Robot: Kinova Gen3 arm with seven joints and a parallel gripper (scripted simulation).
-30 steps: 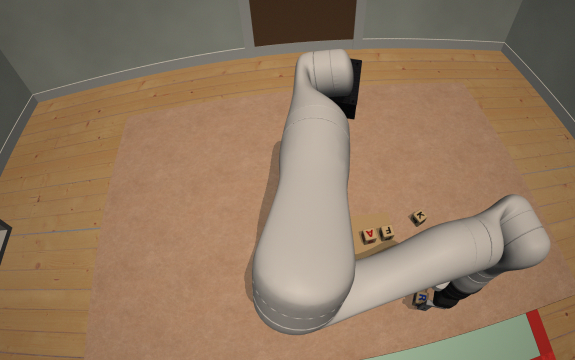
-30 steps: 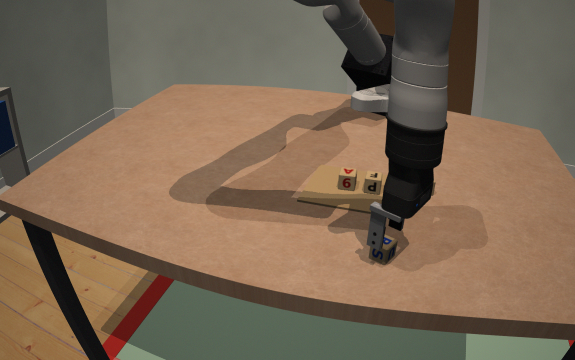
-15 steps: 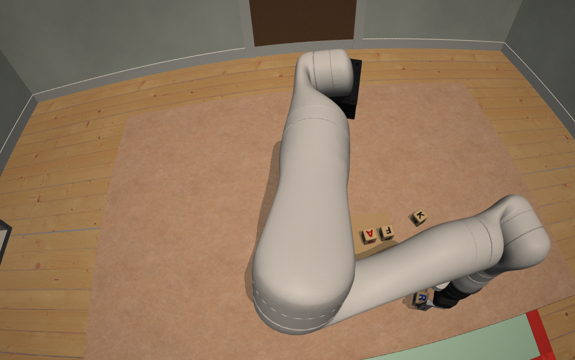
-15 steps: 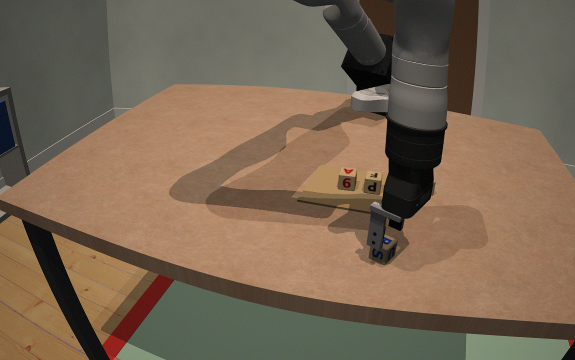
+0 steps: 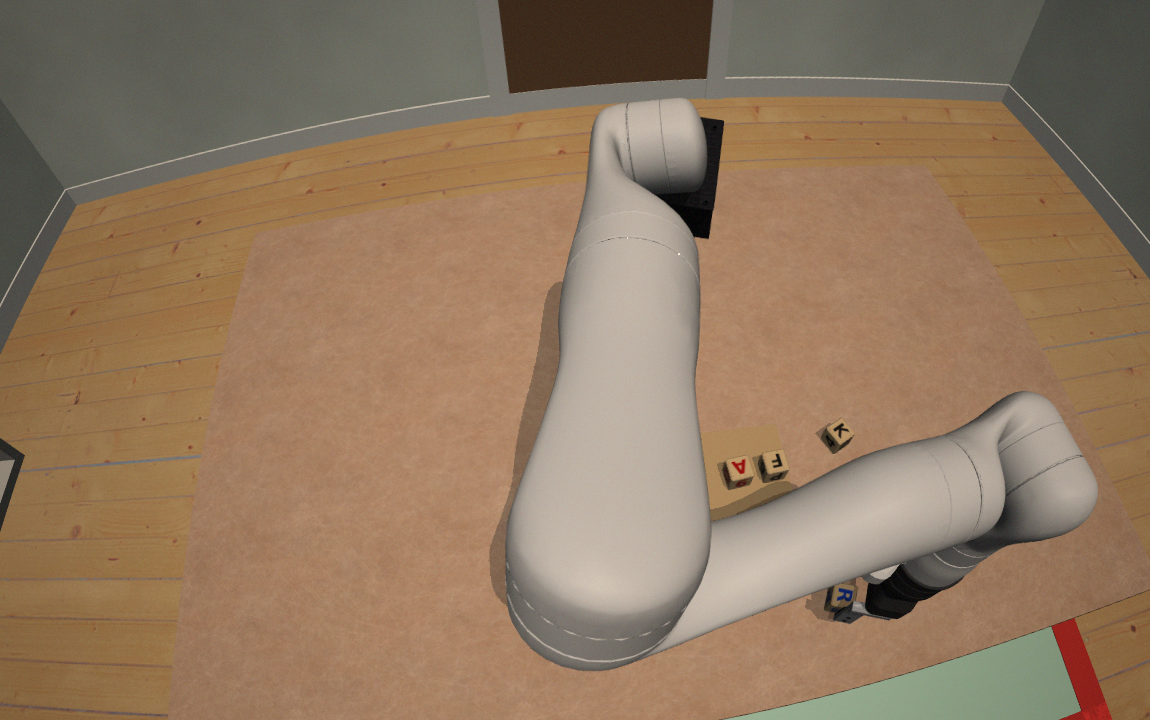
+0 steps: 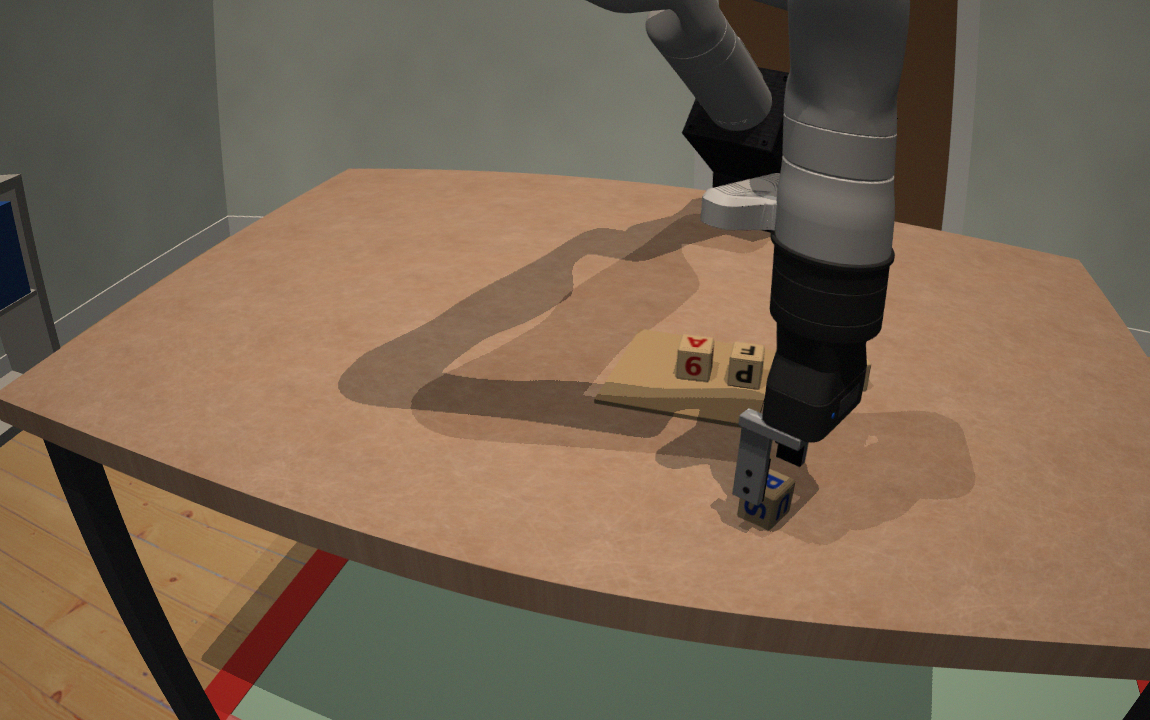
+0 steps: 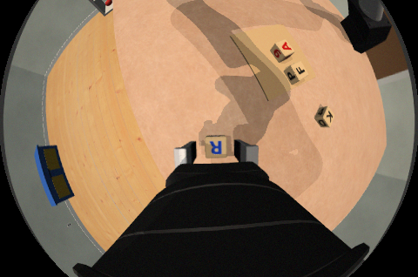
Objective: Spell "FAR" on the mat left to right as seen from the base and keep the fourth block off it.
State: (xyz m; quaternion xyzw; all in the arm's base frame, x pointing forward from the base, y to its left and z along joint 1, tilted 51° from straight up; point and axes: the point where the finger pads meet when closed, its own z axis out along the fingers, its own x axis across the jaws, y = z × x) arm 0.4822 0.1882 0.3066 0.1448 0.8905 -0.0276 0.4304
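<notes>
My hand is 40 mm above the R block. Round my hand: F block (190 mm behind, 40 mm to the right, 30 mm below); then tan mat (180 mm behind, 90 mm to the right, 50 mm below); then K block (210 mm behind, 60 mm to the left, 40 mm below).
</notes>
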